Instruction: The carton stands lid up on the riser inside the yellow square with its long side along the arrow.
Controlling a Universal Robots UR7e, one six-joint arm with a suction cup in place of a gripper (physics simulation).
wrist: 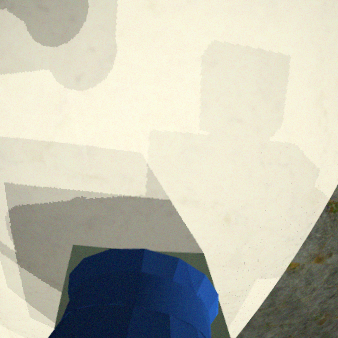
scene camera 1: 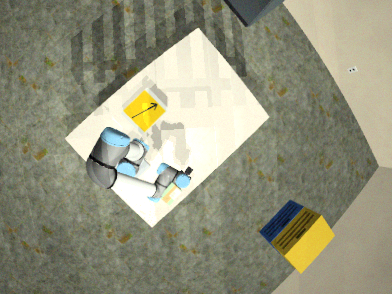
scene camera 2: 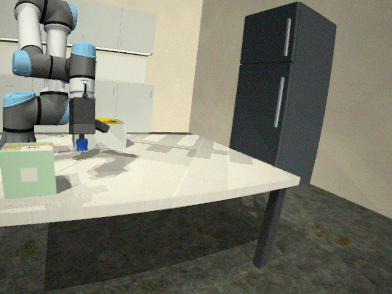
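Note:
The green carton (scene camera 1: pixel 168 200) (scene camera 2: pixel 27 172) (wrist: pixel 77 252) stands upright on the table near its front edge. Its top shows an orange band and a pale patch; its front has a pale square. I cannot tell which face is the lid. The grey-white riser (scene camera 2: pixel 117 135) stands at the back, with the yellow square (scene camera 1: pixel 141 101) (scene camera 2: pixel 107 120) on top and a black arrow pointing up-right in scene camera 1. My blue suction cup (scene camera 2: pixel 81 145) (wrist: pixel 142 295) points down, beside and right of the carton with a gap in scene camera 2. Nothing hangs from it. In scene camera 1 the wrist hides the cup and part of the carton.
The white table (scene camera 1: pixel 225 100) (scene camera 2: pixel 225 185) (wrist: pixel 150 100) bears the riser and carton. The arm's base and folded links stand on the left of the table, near the riser. A dark fridge (scene camera 1: pixel 252 10) (scene camera 2: pixel 262 110) and a blue and yellow box (scene camera 1: pixel 305 242) stand off the table.

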